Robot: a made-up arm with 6 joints.
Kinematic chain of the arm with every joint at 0, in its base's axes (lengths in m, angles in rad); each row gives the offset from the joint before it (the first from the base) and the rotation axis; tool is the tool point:
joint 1: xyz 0 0 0.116 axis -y
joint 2: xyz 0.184 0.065 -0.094 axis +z
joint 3: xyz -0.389 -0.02 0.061 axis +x
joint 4: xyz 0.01 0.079 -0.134 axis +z
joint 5: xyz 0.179 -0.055 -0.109 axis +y
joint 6: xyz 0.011 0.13 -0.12 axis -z
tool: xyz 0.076 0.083 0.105
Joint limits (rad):
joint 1: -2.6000..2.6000
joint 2: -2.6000..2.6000
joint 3: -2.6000..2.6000
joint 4: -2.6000..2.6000
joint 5: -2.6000..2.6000
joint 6: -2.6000..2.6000
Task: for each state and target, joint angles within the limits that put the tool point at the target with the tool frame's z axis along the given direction. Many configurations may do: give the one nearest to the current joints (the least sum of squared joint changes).
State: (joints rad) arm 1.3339 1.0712 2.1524 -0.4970 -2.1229 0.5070
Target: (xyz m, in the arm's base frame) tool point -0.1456 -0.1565 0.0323 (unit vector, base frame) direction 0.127 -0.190 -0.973
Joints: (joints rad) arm 2.0231 1.1493 1.8702 -0.1249 -2.5487 0.6759
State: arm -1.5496 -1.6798 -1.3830 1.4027 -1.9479 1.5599
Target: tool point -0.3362 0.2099 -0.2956 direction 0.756 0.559 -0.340
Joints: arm -1.5933 -2.6000 -1.0276 0.9648 -1.4434 1.3530
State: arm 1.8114 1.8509 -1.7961 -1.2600 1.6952 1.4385
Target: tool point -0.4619 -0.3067 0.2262 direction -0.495 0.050 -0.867
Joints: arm 2.5088 1.5320 -2.1778 -1.5191 2.0614 1.4302
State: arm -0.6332 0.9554 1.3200 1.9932 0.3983 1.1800
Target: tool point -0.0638 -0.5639 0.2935 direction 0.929 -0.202 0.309
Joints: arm -0.2770 1.6512 1.3402 2.2130 0.4610 0.8871
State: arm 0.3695 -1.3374 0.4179 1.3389 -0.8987 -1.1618
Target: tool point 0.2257 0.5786 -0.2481 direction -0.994 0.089 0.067
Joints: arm -0.1381 -1.1003 -0.0136 1.0104 -1.6529 -1.3185
